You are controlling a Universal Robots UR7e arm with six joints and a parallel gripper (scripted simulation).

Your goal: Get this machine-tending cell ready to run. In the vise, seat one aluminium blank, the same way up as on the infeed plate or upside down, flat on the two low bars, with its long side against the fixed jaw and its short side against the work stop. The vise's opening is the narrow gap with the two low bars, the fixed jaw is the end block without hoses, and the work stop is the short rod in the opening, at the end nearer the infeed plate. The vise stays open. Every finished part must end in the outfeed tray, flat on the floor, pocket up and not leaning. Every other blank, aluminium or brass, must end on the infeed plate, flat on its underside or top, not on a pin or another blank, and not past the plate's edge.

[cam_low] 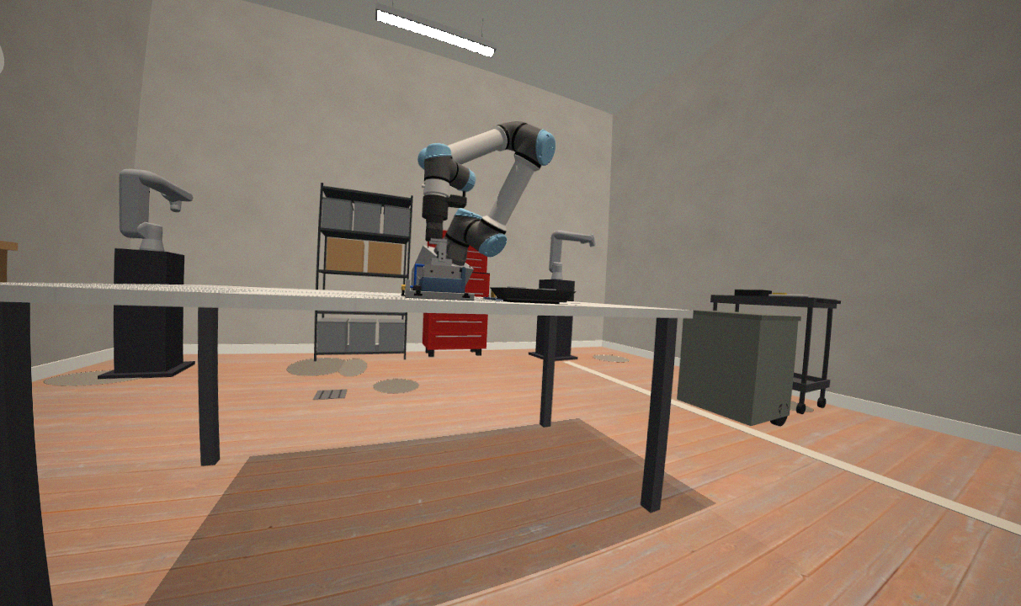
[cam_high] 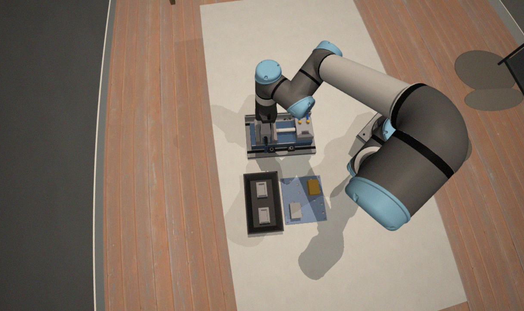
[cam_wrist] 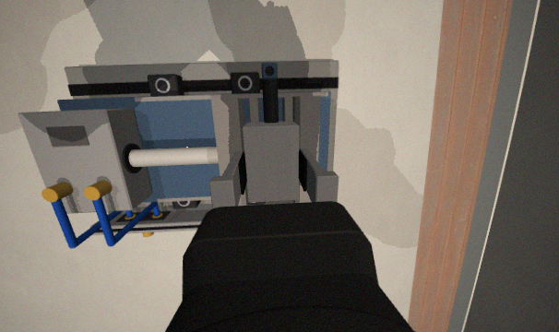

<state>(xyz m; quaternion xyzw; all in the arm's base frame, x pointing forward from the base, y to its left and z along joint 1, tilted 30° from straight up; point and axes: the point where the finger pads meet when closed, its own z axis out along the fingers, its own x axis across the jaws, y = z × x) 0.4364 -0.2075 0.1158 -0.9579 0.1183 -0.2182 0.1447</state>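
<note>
My gripper is now 50 mm above the fixed jaw, 30 mm short of it and 10 mm to the left of it. Also, from my hand: black work stop rod (50 mm to the left, 40 mm below, 10 mm ahead); then brass blank (270 mm to the left, 130 mm behind, 100 mm below); then moving jaw (50 mm below, 40 mm behind, 10 mm to the left).
</note>
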